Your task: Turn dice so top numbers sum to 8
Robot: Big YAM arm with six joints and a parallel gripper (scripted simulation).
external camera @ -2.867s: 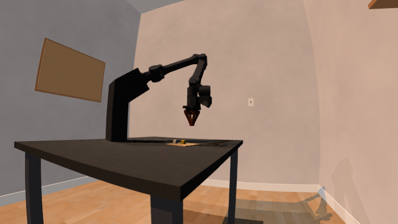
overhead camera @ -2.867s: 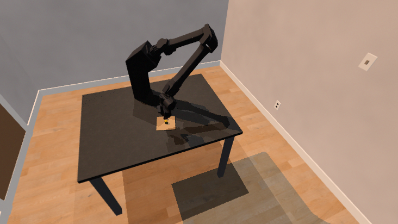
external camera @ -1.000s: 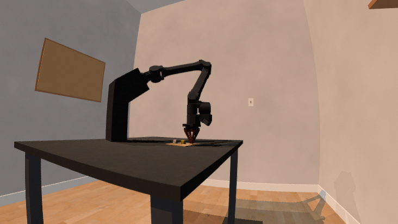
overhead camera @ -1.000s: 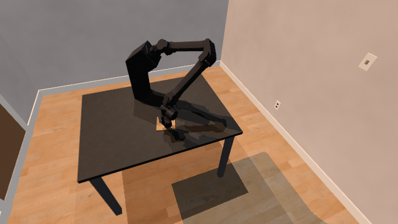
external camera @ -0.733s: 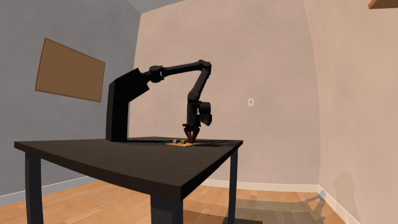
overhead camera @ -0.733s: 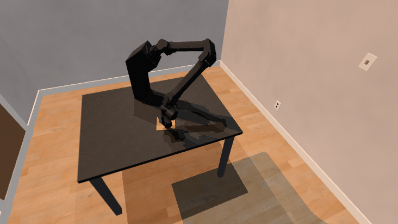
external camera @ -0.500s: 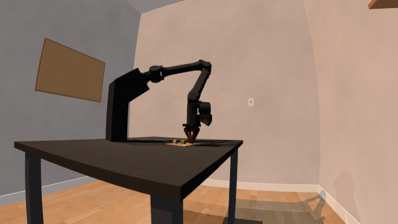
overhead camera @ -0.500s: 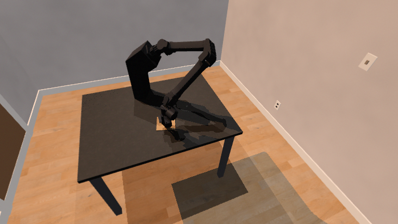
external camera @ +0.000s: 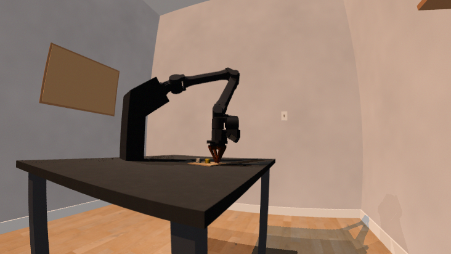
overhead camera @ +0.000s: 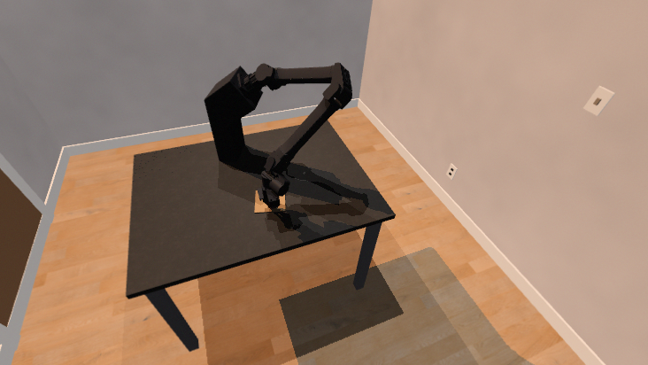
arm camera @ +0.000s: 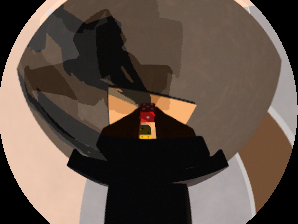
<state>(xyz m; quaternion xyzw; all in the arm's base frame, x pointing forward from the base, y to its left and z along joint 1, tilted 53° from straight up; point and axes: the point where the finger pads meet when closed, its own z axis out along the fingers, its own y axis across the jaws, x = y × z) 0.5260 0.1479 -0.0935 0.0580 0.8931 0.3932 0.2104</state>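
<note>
Now: the red die right at my hand. Round my hand: yellow die 50 mm behind, 10 mm below; then tan mat 50 mm behind, 20 mm below; then white die 100 mm behind, 10 mm below.
</note>
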